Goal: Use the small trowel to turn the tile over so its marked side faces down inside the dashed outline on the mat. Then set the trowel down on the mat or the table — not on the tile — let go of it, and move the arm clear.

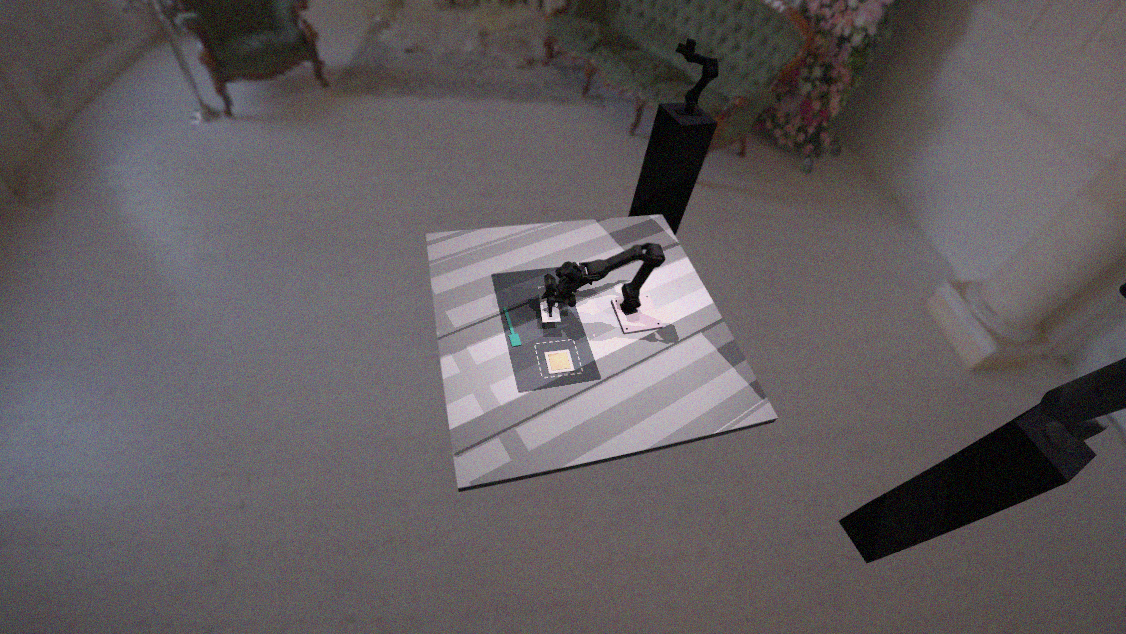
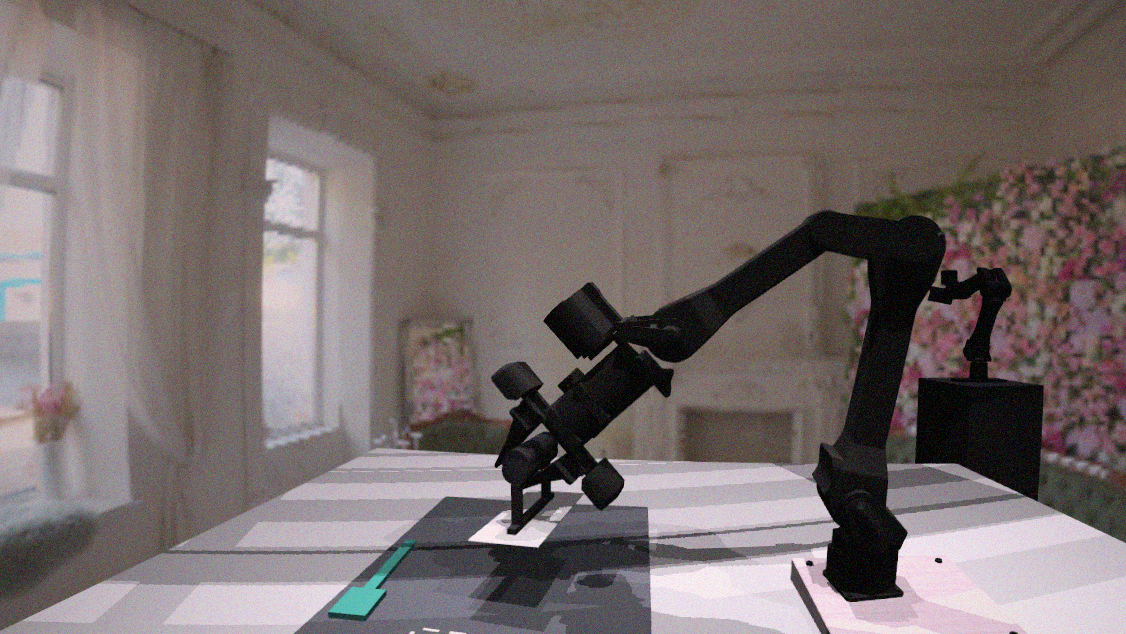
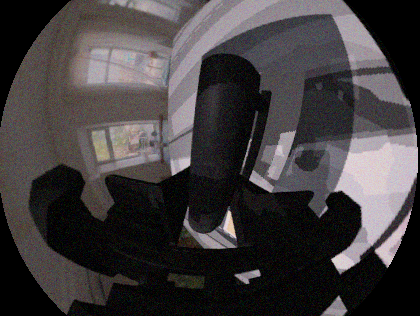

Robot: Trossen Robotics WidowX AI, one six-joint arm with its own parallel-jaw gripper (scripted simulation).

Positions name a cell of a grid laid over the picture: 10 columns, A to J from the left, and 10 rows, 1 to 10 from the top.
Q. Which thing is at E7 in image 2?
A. The gripper.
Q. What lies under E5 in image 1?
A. A dark mat.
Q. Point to a dark mat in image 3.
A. H2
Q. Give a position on a dark mat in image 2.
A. At F9
